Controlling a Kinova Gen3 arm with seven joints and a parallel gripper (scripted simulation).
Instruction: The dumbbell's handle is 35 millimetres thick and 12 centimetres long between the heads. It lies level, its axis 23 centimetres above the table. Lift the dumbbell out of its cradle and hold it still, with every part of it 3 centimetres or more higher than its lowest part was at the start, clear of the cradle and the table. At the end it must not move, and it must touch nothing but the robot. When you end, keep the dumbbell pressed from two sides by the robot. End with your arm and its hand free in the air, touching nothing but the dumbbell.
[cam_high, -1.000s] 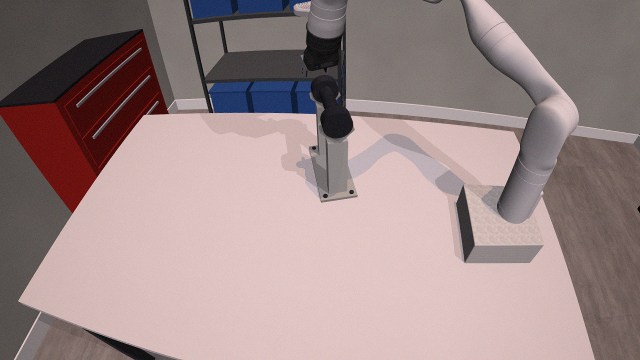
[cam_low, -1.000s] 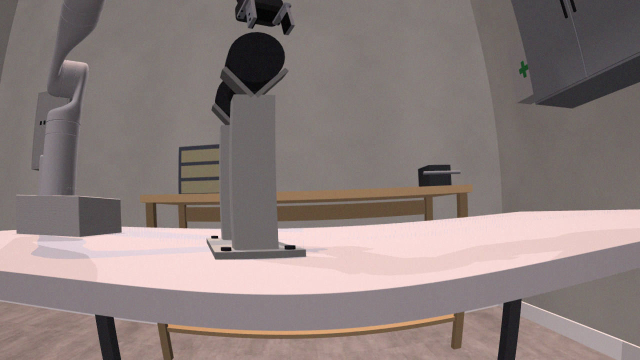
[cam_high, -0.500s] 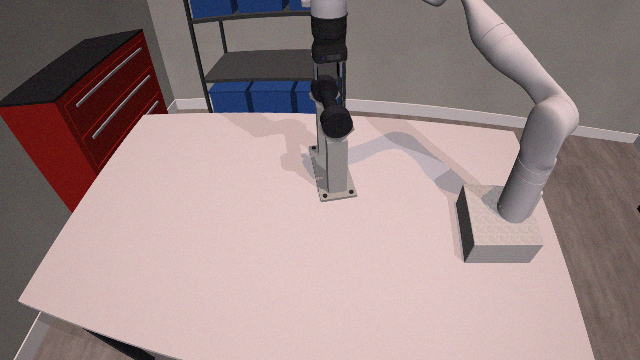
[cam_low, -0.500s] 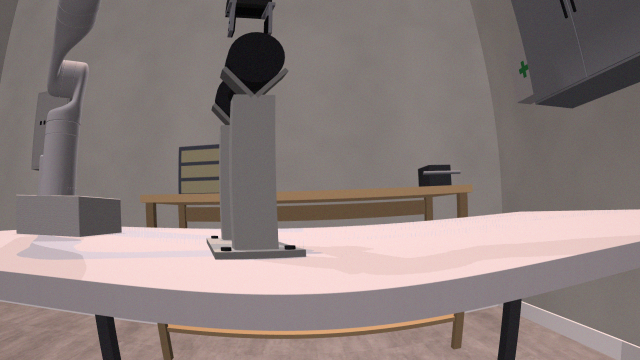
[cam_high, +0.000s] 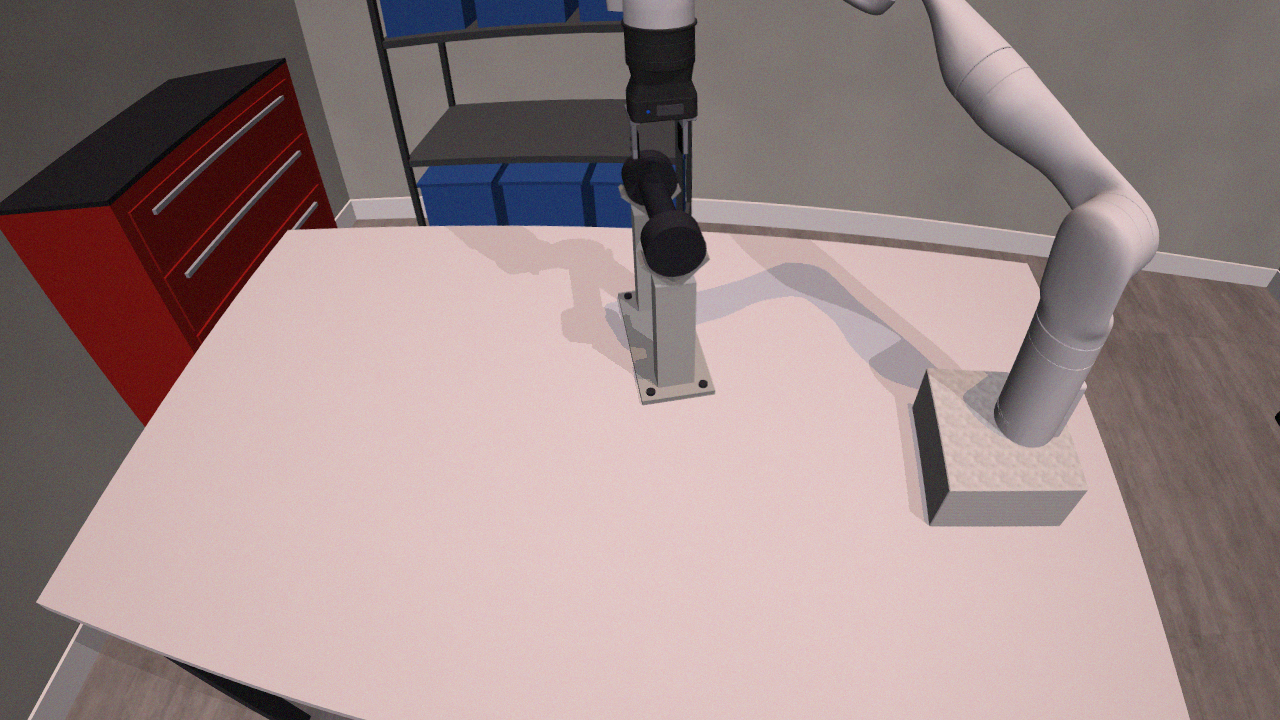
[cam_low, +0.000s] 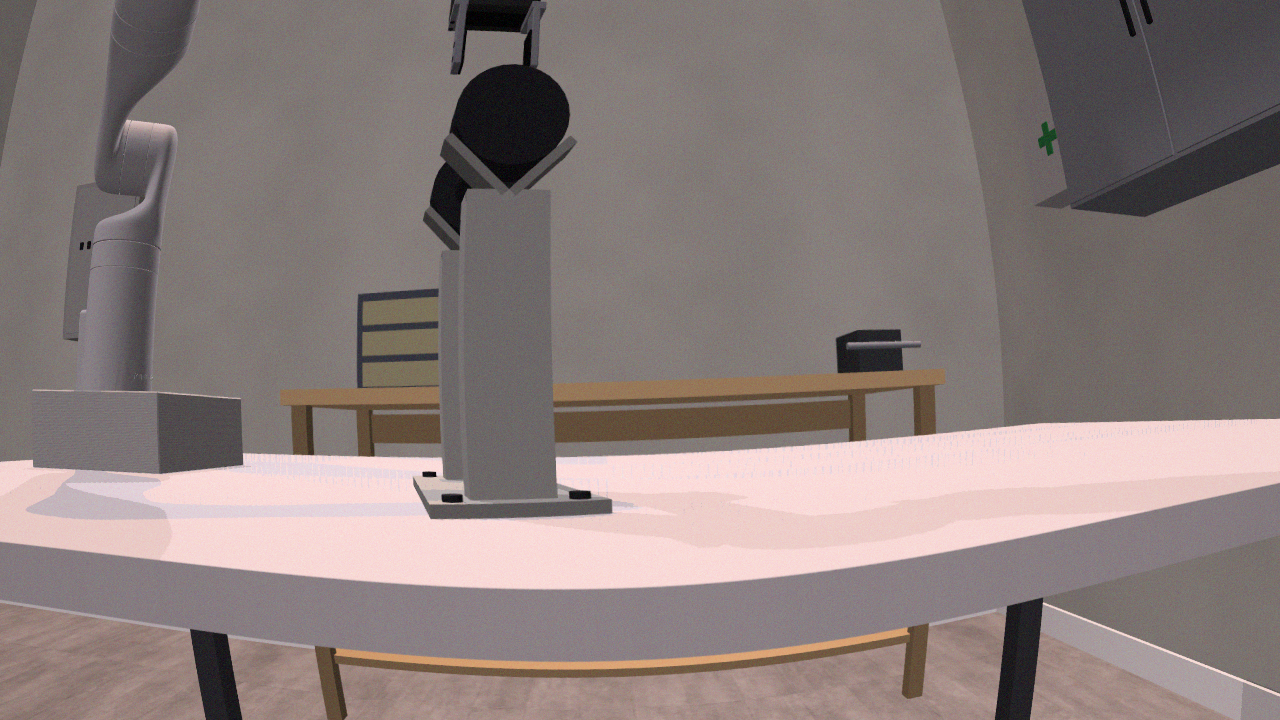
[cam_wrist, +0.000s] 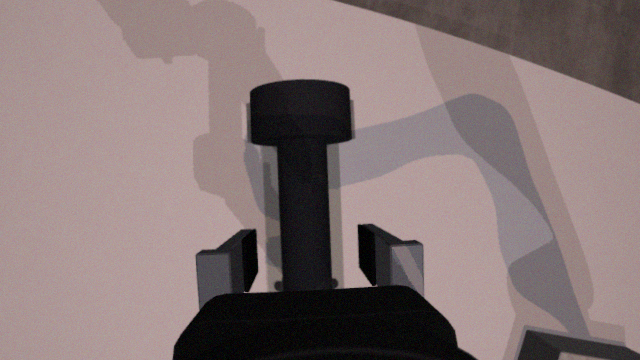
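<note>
Now: hand 100 mm above the black dumbbell. From my hand the other things lie so: grey cradle 230 mm below.
</note>
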